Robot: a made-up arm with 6 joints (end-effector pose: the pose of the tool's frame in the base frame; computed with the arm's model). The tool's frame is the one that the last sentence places. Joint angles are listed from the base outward.
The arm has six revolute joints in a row. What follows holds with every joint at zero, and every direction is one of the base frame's. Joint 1 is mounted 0.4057 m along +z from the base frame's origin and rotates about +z. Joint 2 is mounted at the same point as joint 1 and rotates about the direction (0, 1, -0.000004). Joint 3 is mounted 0.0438 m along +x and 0.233 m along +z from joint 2 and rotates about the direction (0, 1, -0.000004). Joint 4 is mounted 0.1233 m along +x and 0.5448 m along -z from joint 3 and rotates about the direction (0, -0.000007, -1). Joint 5 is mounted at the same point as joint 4 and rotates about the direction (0, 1, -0.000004). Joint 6 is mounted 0.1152 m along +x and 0.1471 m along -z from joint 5 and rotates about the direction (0, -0.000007, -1). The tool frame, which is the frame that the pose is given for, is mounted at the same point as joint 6; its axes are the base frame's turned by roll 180, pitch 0 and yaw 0 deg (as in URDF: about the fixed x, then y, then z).
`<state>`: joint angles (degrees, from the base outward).
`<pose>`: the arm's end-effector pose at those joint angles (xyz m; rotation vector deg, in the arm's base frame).
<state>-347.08 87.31 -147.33 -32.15 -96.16 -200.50</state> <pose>0.6781 0.2287 0.3708 -36.10 13.34 2.75</pose>
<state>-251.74 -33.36 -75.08 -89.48 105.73 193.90</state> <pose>0.0218 0.4854 0.9347 -50.57 84.36 -41.32</pose>
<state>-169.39 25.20 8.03 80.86 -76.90 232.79</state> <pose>-0.0398 0.1627 0.1258 -79.80 91.21 78.98</pose>
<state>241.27 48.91 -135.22 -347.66 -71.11 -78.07</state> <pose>-0.3724 -0.6008 0.7898 16.86 -19.41 -14.88</pose>
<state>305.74 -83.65 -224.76 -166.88 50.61 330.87</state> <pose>-0.4137 0.5590 -0.1044 -49.46 -164.91 10.50</pose>
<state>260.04 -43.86 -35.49 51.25 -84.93 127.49</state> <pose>-0.1803 -0.3201 0.7397 71.59 -9.80 -140.34</pose>
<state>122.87 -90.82 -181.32 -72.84 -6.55 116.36</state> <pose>0.3858 -0.8281 0.2589 75.72 56.46 -15.45</pose>
